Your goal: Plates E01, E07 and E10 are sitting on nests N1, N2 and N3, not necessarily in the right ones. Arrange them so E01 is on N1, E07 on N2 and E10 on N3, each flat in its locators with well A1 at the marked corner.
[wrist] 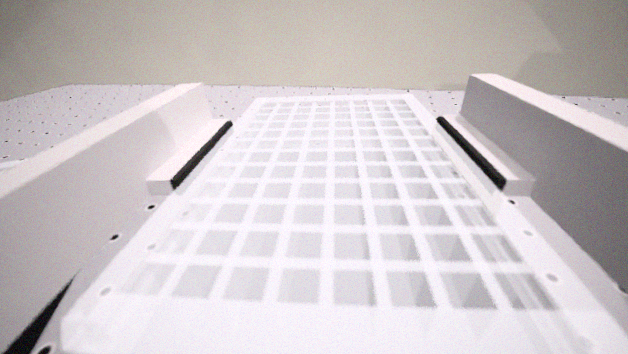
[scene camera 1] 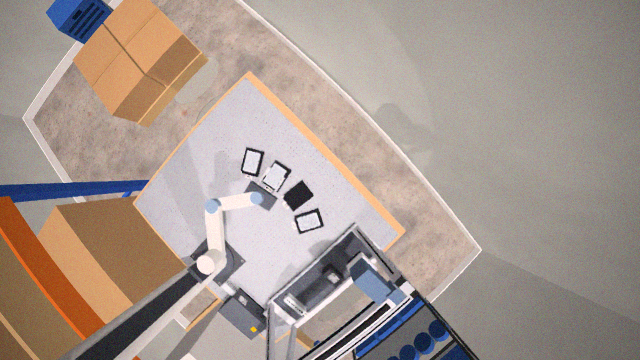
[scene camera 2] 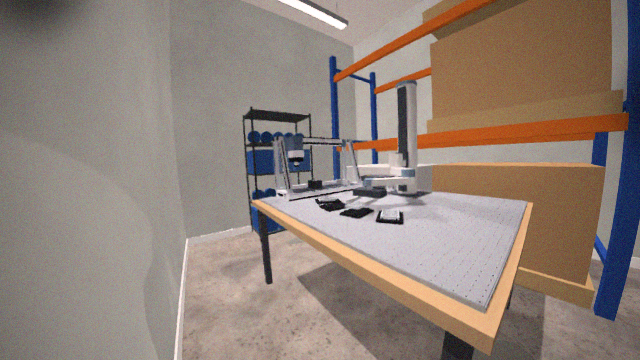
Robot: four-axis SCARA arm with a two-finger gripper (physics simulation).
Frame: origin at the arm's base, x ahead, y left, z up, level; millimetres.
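Seen in the pictures: gripper, between the fingertips: (wrist: 331, 104) (scene camera 1: 276, 172) (scene camera 2: 355, 203); arm's base, origin of its link: (scene camera 2: 407, 194).
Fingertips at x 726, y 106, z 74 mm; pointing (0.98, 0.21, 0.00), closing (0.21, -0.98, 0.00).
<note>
Offsets run from my fingertips to a thing's top centre. "*": to the spot under its first point. Level surfaces: height alone.
My gripper (scene camera 1: 274, 177) (wrist: 331, 104) is shut on a clear white well plate {dx -24, dy -5, dz -7 mm} (scene camera 1: 276, 174) (wrist: 325, 210), gripping its two long sides. The held plate looks level, over the second black nest (scene camera 1: 288, 172) (scene camera 2: 356, 213) from the upper left in scene camera 1. Whether it touches that nest is hidden. Another plate {dx -74, dy +165, dz -35 mm} (scene camera 1: 252, 162) (scene camera 2: 390, 215) sits in the upper-left nest {dx -74, dy +165, dz -39 mm} (scene camera 1: 261, 162) (scene camera 2: 390, 221). A third plate {dx -78, dy -346, dz -35 mm} (scene camera 1: 308, 221) sits in the lower-right nest {* dx -8, dy -386, dz -50 mm} (scene camera 1: 321, 218). The third black nest {dx -15, dy -185, dz -39 mm} (scene camera 1: 298, 195) holds no plate. Plate names, nest numbers and A1 marks are unreadable.
The nests stand in an arc on the perforated table top {dz -61 mm} (scene camera 1: 220, 130) (scene camera 2: 440, 240). A gantry machine (scene camera 1: 325, 285) (scene camera 2: 320, 191) stands beyond the lower-right nest. A grey box {* dx -795, dy -474, dz +54 mm} (scene camera 1: 243, 312) stands near the arm base (scene camera 1: 232, 262). Large cartons (scene camera 1: 115, 240) (scene camera 2: 515, 215) stand beside the table.
</note>
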